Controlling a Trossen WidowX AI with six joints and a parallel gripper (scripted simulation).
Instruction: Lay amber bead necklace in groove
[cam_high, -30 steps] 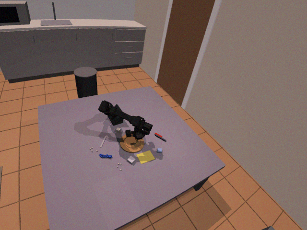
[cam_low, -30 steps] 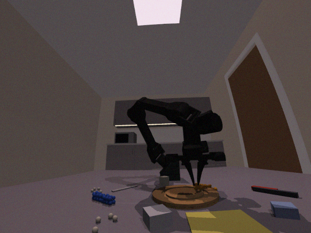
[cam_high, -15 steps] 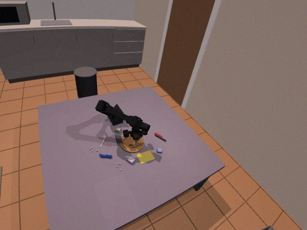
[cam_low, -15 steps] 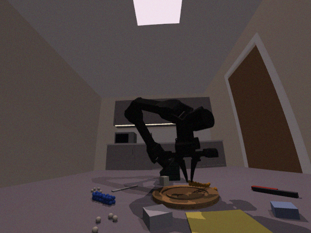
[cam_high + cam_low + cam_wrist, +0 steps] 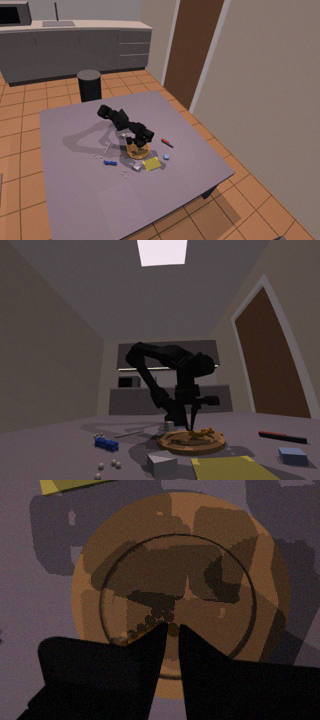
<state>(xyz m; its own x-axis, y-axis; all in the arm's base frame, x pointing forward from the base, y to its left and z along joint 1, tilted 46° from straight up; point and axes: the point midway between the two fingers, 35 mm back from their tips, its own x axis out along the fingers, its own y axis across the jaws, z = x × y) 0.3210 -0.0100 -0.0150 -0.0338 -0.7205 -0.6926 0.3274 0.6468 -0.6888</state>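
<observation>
Now: gripper tip 2 cm above the round wooden bead board. Also, from my gripper tip: blue block: 18 cm ahead, 15 cm to the left, 2 cm below; grey block: 15 cm ahead, 10 cm to the right, 2 cm below; yellow pad: 17 cm ahead, 3 cm below, 2 cm to the left.
</observation>
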